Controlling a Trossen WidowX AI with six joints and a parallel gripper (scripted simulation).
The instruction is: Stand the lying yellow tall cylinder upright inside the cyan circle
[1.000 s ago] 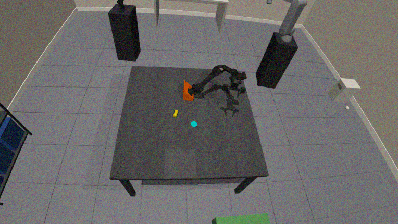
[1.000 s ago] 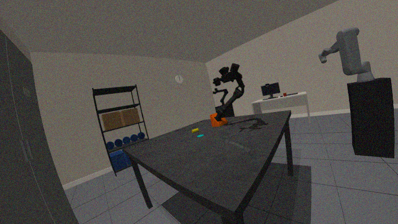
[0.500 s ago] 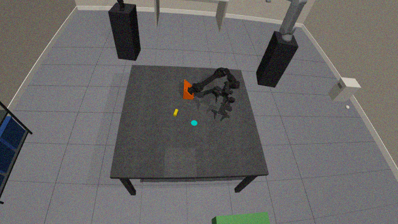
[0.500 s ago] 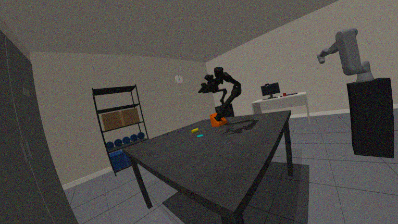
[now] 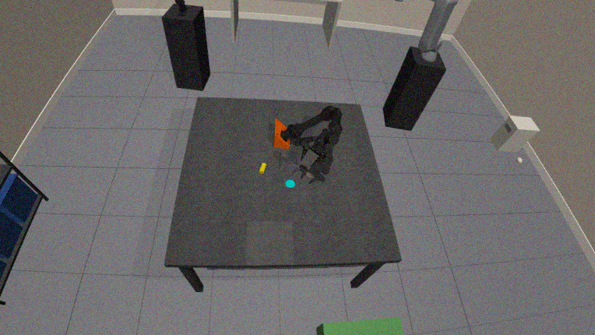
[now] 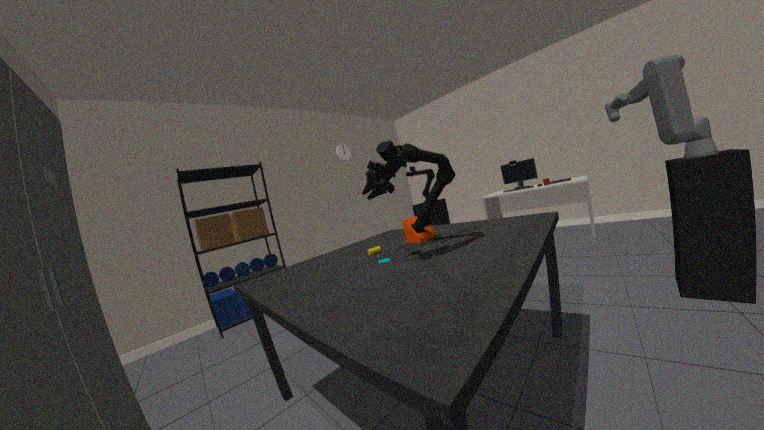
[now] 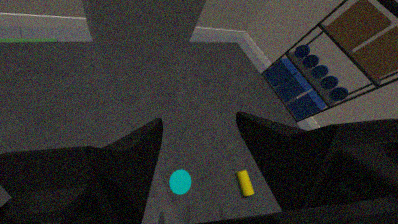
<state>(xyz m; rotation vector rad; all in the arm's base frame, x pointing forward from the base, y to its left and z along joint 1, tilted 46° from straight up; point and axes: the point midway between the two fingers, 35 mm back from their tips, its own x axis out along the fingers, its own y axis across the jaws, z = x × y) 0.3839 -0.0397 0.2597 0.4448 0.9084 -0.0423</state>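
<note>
My gripper tip is 14 cm past the yellow tall cylinder, 25 cm to the left of it and 28 cm above it. Round my gripper tip: cyan circle: 6 cm behind, 6 cm to the right, 30 cm below.
</note>
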